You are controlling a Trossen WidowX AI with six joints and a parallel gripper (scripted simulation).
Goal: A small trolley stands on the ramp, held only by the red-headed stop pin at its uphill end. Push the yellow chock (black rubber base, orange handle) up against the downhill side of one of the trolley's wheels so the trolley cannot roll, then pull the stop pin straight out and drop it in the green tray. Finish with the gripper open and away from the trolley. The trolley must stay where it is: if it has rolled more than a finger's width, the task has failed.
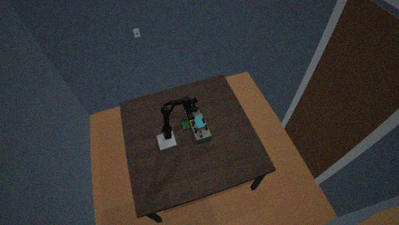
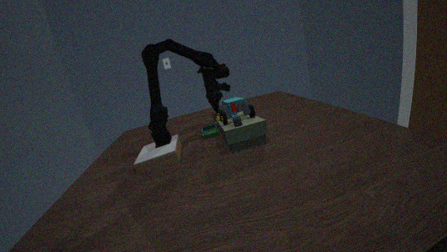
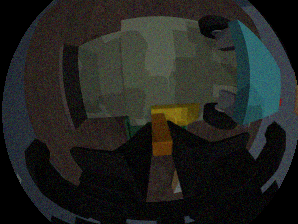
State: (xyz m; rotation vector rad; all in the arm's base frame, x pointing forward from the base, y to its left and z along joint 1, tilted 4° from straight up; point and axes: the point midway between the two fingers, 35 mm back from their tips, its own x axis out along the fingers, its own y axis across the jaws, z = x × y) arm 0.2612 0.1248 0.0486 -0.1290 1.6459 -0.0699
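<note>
Right now the red-headed stop pin is 50 mm ahead of my gripper tip, 230 mm to the right of it and 40 mm above it. From my gripper tip the other things lie so: grey-green ramp block (60 mm ahead, 120 mm to the right, 40 mm below); then green tray (60 mm behind, 10 mm to the right, 90 mm below); then yellow chock (20 mm to the right, 10 mm below).
</note>
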